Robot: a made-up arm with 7 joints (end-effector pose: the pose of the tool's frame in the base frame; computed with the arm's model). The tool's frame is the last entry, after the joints.
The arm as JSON. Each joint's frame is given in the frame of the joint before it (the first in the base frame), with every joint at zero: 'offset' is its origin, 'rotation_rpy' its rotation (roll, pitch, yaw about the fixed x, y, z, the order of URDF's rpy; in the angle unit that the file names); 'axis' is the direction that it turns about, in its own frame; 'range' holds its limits. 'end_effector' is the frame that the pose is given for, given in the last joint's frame.
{
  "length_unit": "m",
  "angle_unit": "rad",
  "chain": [
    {
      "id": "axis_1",
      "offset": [
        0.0,
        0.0,
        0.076
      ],
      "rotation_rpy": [
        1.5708,
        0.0,
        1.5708
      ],
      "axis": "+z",
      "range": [
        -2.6,
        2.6
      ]
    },
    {
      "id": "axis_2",
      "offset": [
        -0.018,
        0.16,
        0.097
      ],
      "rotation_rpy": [
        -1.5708,
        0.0,
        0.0
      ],
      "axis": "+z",
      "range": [
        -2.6,
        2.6
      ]
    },
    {
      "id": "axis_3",
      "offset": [
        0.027,
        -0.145,
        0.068
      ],
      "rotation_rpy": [
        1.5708,
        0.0,
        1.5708
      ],
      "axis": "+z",
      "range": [
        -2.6,
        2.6
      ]
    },
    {
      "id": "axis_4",
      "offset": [
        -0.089,
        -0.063,
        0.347
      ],
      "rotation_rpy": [
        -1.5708,
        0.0,
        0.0
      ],
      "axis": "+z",
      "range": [
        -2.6,
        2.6
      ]
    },
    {
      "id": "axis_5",
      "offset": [
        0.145,
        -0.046,
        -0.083
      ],
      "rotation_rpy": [
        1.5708,
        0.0,
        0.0
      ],
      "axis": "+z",
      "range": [
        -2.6,
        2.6
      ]
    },
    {
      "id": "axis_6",
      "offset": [
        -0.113,
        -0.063,
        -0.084
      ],
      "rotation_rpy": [
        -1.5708,
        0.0,
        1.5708
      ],
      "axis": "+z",
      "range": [
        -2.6,
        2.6
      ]
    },
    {
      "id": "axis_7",
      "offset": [
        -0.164,
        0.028,
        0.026
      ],
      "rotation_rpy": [
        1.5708,
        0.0,
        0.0
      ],
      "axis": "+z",
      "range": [
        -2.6,
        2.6
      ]
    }
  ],
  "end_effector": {
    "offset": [
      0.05,
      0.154,
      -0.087
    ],
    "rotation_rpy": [
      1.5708,
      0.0,
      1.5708
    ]
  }
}
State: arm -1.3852 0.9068 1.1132 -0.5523 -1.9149 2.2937 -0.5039
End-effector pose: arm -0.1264 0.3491 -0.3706 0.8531 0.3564 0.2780 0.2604
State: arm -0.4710 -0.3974 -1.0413 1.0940 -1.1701 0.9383 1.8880
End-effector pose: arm 0.6309 0.5023 0.0419 0.5273 -0.6657 0.2260 0.4772
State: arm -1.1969 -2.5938 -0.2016 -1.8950 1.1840 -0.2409 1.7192
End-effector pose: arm 0.3297 -0.4911 0.7966 0.4645 0.6968 -0.5070 0.2041
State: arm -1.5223 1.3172 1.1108 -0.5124 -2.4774 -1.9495 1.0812
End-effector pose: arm -0.2923 0.5506 0.1562 0.4460 -0.6819 -0.5797 0.0078
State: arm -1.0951 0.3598 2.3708 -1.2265 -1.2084 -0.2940 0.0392
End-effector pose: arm 0.2396 0.3098 -0.0726 0.0863 -0.9042 0.4116 0.0750
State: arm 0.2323 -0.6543 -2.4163 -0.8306 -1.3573 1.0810 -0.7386
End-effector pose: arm 0.3105 0.0965 0.3674 0.5602 0.2272 0.7572 -0.2475
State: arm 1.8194 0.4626 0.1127 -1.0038 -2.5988 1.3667 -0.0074
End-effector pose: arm -0.0685 -0.5459 0.5803 0.2572 0.3032 -0.8853 -0.2409
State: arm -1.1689 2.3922 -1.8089 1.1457 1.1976 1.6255 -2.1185
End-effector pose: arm -0.2544 0.2671 0.0173 0.6818 0.6727 0.1029 0.2685
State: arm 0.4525 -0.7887 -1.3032 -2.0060 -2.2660 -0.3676 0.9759
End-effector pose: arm 0.4355 0.3198 0.4646 0.3019 0.1705 0.2167 0.9126
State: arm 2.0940 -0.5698 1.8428 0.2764 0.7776 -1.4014 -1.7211
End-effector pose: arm 0.2319 -0.3104 0.1643 0.0551 -0.9329 0.2422 -0.2607
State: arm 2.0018 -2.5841 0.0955 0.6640 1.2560 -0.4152 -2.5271
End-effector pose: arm 0.0227 0.0019 -0.0718 0.6649 0.2943 0.2570 -0.6365
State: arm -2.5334 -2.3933 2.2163 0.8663 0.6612 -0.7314 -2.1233
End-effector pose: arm 0.2508 0.2084 -0.0760 0.4785 -0.2236 -0.7905 0.3100
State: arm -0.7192 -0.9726 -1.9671 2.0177 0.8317 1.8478 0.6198
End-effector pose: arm 0.6379 -0.0484 0.5549 0.8299 -0.4173 0.2234 -0.2955
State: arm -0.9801 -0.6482 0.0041 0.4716 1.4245 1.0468 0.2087
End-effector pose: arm 0.1837 -0.0781 -0.2534 0.7163 0.1444 0.3656 -0.5766
